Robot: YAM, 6 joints.
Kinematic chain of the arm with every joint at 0, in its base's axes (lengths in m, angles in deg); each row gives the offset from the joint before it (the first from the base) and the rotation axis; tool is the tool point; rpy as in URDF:
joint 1: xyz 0 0 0.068 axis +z
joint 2: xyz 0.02 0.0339 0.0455 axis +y
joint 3: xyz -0.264 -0.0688 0 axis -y
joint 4: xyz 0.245 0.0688 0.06 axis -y
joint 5: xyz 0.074 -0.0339 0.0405 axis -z
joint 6: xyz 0.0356 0 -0.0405 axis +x
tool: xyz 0 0 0 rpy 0 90 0
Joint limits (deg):
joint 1: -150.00..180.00
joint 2: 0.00..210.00
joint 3: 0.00..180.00
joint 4: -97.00..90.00
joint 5: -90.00..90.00
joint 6: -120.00..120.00
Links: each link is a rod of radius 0.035 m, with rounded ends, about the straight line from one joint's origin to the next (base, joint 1, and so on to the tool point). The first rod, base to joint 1, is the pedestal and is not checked.
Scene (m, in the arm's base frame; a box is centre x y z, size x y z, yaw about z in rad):
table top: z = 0
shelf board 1: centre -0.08 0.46 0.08 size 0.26 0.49 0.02 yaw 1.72
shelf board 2: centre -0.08 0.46 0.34 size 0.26 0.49 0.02 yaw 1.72
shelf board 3: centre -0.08 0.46 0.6 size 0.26 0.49 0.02 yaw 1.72
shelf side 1: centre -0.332 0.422 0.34 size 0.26 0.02 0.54 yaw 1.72
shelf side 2: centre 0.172 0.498 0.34 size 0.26 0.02 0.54 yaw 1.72
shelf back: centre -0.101 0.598 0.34 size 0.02 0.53 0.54 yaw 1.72
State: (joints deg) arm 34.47 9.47 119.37 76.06 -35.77 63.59
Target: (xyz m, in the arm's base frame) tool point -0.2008 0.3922 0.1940
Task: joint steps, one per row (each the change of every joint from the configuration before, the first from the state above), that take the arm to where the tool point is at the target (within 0.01 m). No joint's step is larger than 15 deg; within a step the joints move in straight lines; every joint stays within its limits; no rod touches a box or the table.
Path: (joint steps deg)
1: 10.50 10.72 -14.28 -2.55 -6.34 4.13
2: 10.50 10.72 -14.27 -2.54 -6.34 4.13
3: 10.50 10.73 -14.28 -2.55 -6.34 4.12
4: 10.50 10.72 -14.28 -2.54 -6.34 4.13
5: 12.52 6.69 -10.25 -2.48 3.39 -4.13
6: 12.52 6.69 -10.25 -2.47 3.40 -4.12
7: 12.53 6.69 -10.25 -2.48 3.39 -4.13
8: 12.52 6.69 -10.25 -2.47 3.39 -4.13
9: -4.11 12.60 14.63 -1.31 2.98 0.00
10: -4.12 12.60 14.62 -1.31 2.98 0.00
11: -4.11 12.60 14.63 -1.31 2.98 0.00

